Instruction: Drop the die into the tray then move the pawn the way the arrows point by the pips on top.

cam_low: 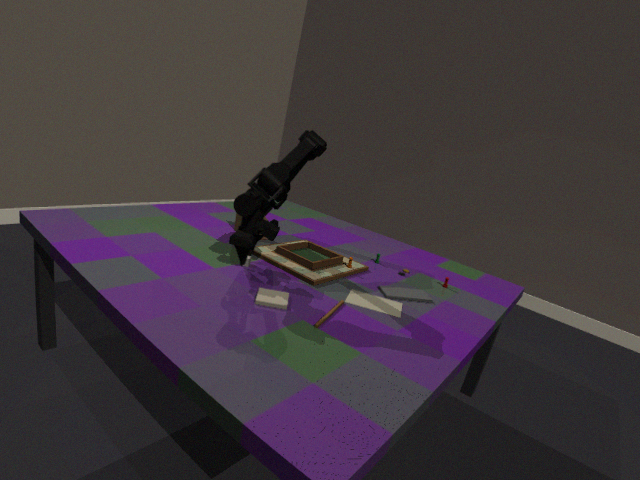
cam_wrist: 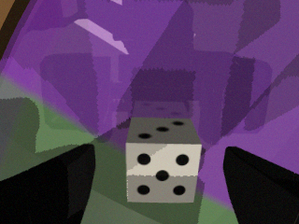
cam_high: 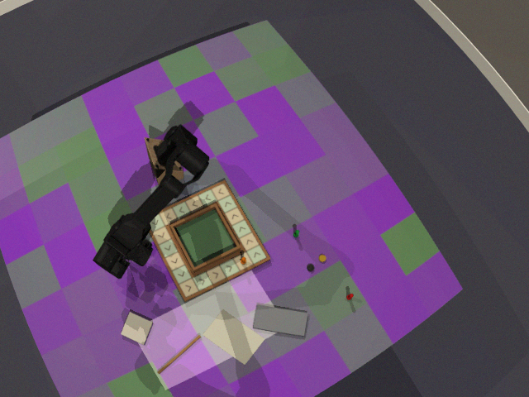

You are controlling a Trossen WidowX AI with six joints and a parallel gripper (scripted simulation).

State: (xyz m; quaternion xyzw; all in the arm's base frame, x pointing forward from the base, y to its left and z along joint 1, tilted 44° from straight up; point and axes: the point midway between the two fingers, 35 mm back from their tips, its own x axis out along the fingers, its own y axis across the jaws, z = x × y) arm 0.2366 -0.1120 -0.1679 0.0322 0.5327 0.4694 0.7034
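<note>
The orange pawn lies 140 mm ahead of my gripper tip, 310 mm to the left of it and 20 mm above it. Also, from my gripper tip: card: 220 mm ahead, 70 mm to the right, 10 mm below; white die: right at my gripper tip; green dice tray: 30 mm ahead, 230 mm to the left.
</note>
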